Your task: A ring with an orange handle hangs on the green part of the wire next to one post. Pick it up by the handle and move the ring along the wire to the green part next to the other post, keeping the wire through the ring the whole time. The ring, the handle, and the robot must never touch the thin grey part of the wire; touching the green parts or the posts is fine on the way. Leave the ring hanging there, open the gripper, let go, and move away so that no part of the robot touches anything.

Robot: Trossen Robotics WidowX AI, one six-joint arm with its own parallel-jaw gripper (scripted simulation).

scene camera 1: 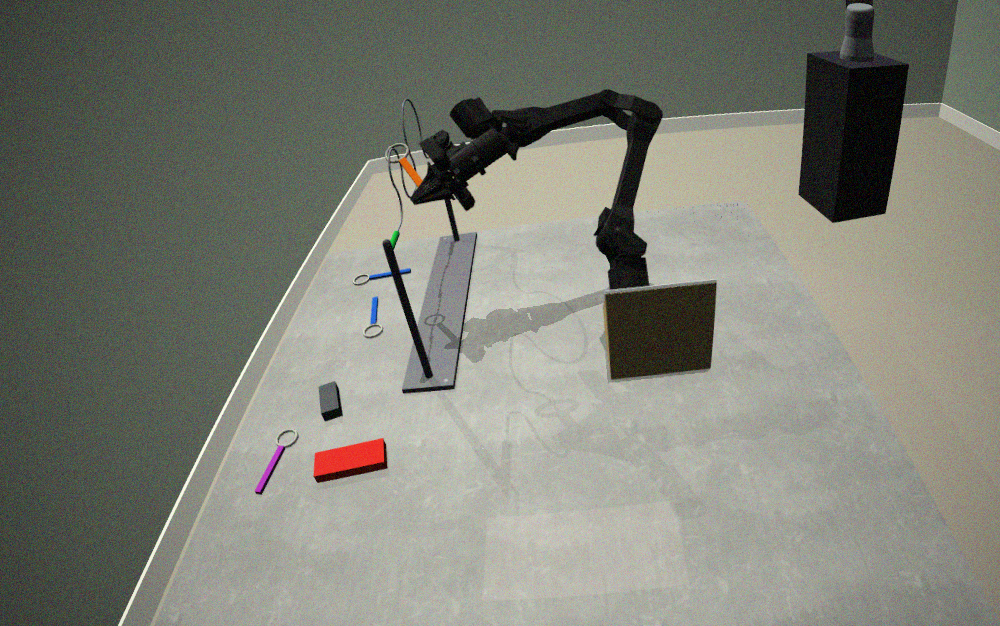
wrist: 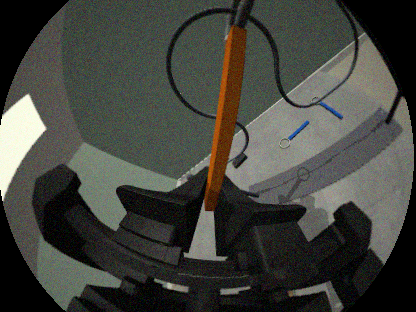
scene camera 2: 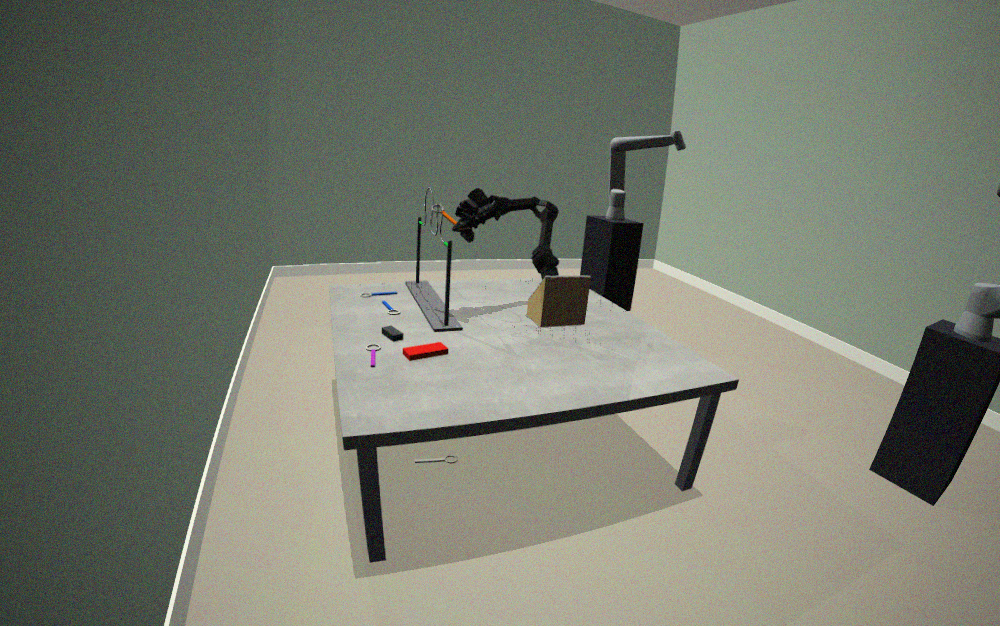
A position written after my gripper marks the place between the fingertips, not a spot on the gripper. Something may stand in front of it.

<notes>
I see my gripper [scene camera 1: 412, 201], a dark block [scene camera 1: 330, 404] and a red block [scene camera 1: 360, 458].
My gripper also shows in the wrist view [wrist: 211, 170] and in scene camera 2 [scene camera 2: 452, 229].
</notes>
